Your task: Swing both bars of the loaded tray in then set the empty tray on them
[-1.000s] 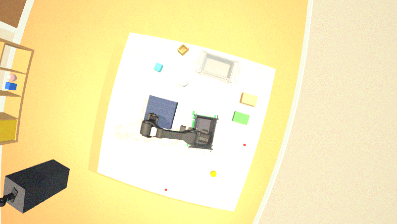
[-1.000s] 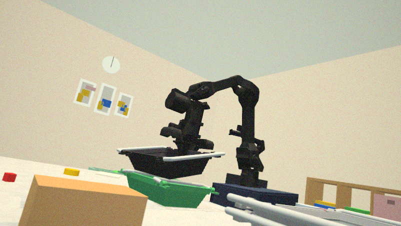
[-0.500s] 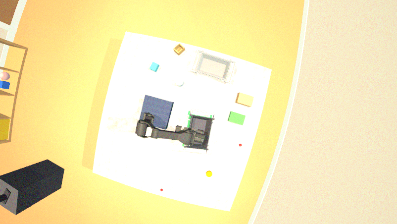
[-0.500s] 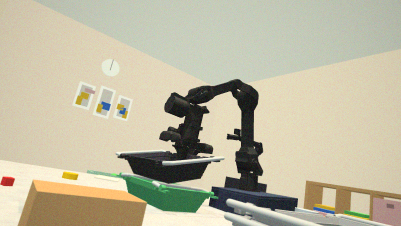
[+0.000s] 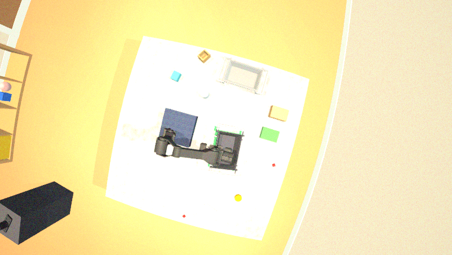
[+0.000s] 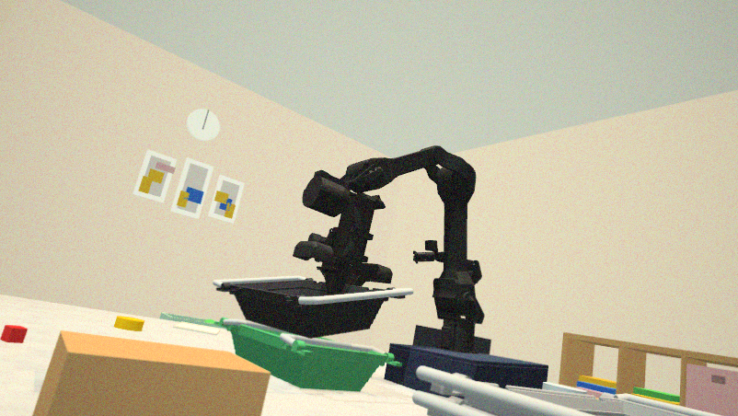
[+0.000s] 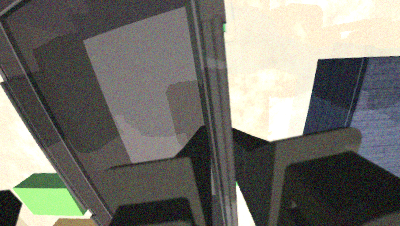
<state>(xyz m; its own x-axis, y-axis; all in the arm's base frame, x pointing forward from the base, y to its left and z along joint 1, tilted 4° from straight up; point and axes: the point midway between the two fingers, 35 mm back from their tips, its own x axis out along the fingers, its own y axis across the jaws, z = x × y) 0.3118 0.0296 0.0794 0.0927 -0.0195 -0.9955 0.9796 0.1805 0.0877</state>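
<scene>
Now: the black tray 7 cm ahead of my gripper tip, 1 cm to the left of it and 2 cm above it. Round my gripper tip: green block 31 cm ahead, 21 cm to the left, 9 cm below; then red bit 42 cm ahead, 2 cm to the left, 10 cm below; then yellow disc 27 cm ahead, 30 cm to the right, 10 cm below.
</scene>
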